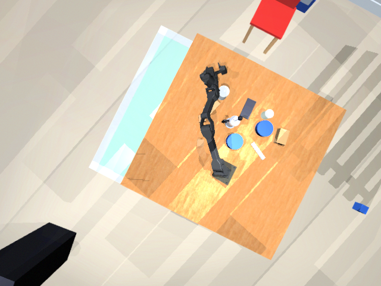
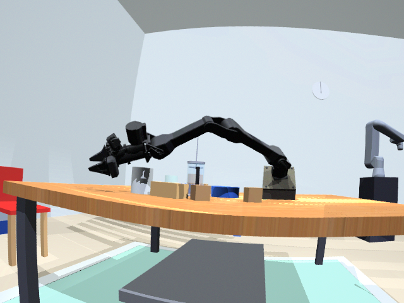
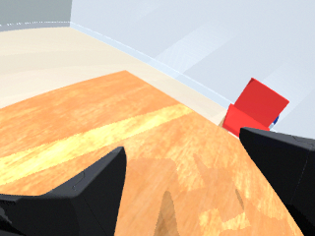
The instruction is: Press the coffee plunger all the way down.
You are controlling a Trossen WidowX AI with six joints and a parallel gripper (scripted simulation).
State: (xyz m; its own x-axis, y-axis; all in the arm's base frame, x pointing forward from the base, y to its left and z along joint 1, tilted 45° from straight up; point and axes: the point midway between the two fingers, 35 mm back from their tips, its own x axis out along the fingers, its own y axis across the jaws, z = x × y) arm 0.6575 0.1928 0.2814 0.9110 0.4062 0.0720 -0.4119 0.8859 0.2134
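My gripper tip is now 34 cm past the coffee press, 26 cm to the left of it and 4 cm below it. The rest, counted from my gripper tip: pale cup: 51 cm to the right, 19 cm behind, 5 cm below; then dark flat slab: 37 cm to the right, 18 cm behind, 8 cm below.
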